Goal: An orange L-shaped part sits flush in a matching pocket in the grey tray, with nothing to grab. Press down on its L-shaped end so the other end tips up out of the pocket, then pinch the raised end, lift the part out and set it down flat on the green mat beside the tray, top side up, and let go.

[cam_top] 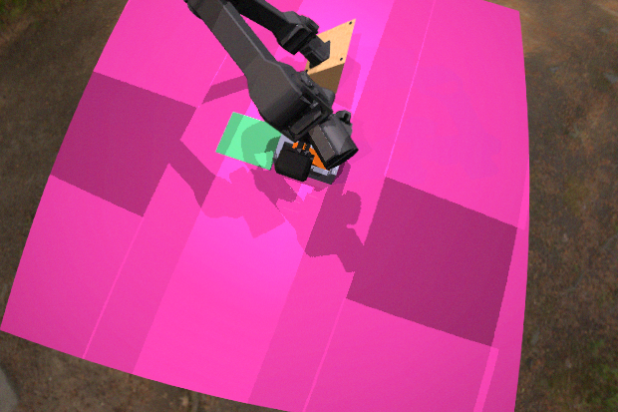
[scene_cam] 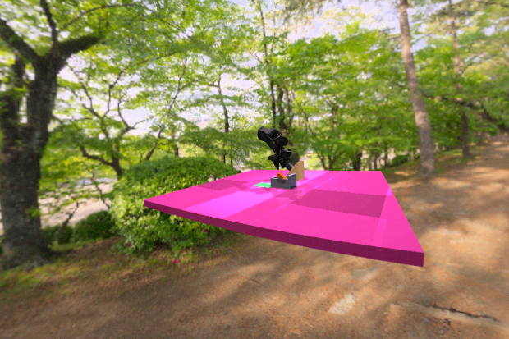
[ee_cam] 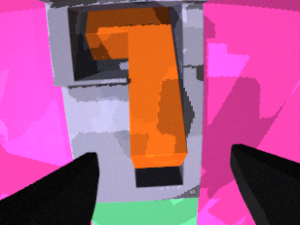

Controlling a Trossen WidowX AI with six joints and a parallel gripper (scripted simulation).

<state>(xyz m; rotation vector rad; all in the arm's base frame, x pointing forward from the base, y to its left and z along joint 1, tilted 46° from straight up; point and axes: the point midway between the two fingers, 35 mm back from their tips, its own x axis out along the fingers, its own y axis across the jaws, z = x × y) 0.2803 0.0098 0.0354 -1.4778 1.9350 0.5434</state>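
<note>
Right now my gripper tip is 8 cm above the orange L-shaped part, 4 cm to the right of it and 1 cm past it. From my gripper tip the other things lie so: green mat (14 cm to the right, 14 cm below, 5 cm behind).
</note>
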